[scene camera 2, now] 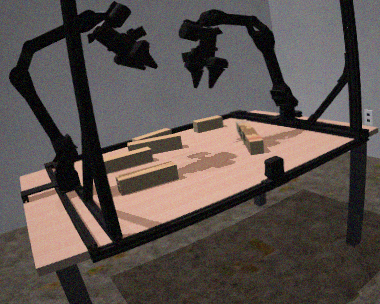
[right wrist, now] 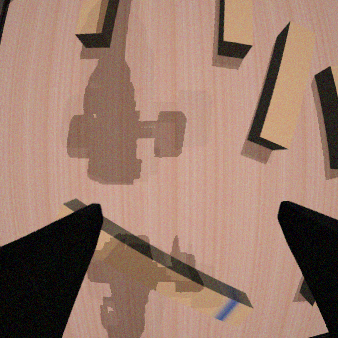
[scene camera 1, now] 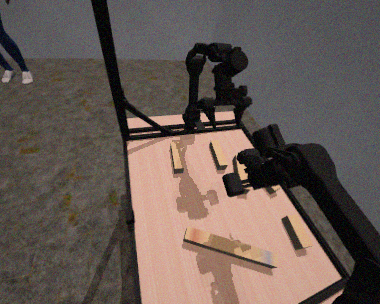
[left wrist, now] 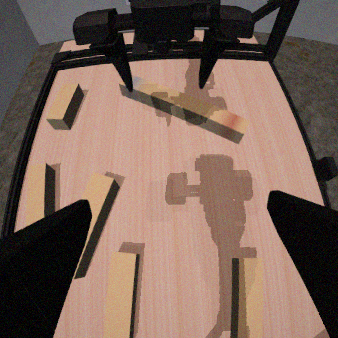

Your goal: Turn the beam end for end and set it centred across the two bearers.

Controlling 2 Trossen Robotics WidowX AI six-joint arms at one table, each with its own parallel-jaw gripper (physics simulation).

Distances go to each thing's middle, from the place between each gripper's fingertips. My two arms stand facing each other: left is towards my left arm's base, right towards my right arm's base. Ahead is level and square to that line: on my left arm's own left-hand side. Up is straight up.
My right gripper is now 4 cm past the long beam [scene camera 1: 200, 238], 14 cm to the left of it and 20 cm above it.
My left hand is 4 cm past the long beam, 32 cm to the left of it and 29 cm above it.
